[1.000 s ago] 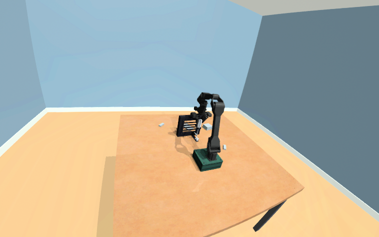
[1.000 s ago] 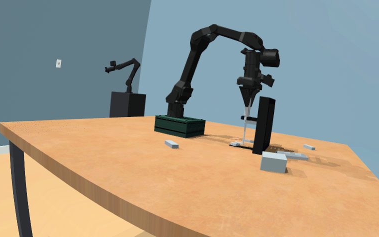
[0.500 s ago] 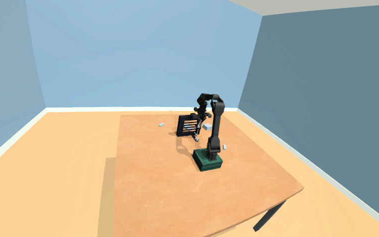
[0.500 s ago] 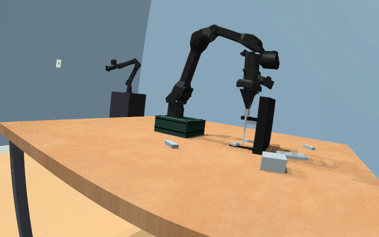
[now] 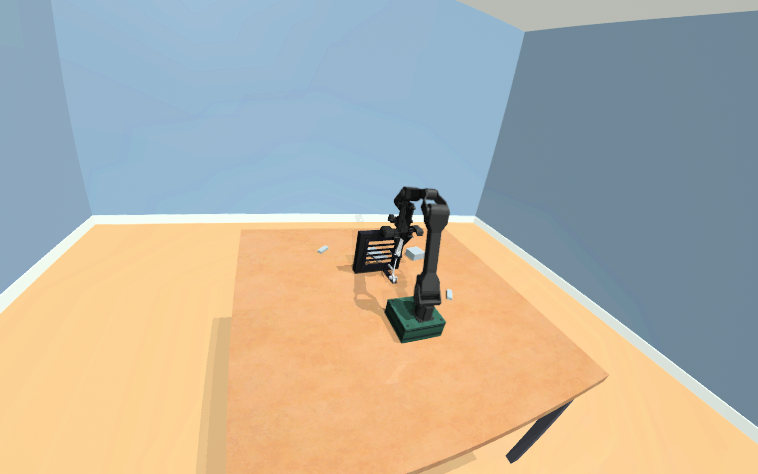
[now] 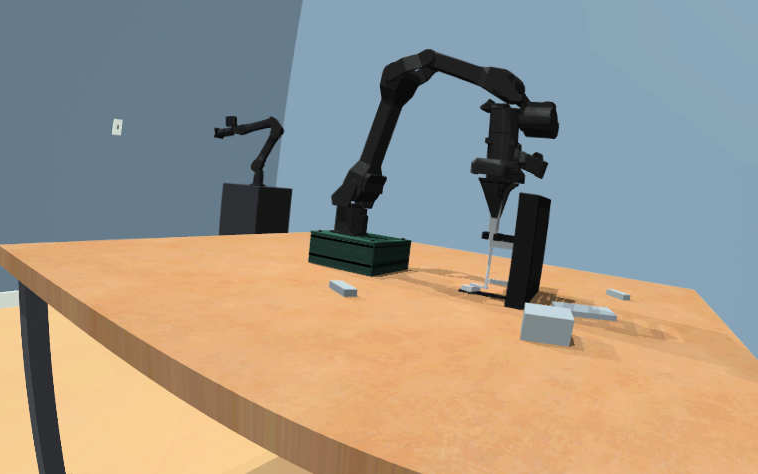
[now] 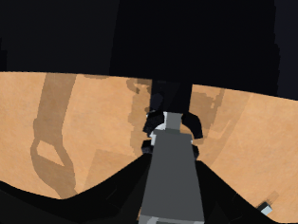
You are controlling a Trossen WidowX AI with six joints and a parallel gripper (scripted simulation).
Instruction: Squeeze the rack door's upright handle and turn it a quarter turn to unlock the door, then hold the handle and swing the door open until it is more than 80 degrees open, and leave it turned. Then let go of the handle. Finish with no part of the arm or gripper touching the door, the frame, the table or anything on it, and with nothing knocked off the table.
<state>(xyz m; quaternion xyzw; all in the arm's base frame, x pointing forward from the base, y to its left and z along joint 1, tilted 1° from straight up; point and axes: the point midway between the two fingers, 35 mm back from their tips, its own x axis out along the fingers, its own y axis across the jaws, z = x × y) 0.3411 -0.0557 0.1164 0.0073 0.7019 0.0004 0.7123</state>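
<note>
My gripper tip is 10 mm past the grey upright handle and 30 mm above it. Also, from my gripper tip: flat grey plate (190 mm ahead, 140 mm below).
</note>
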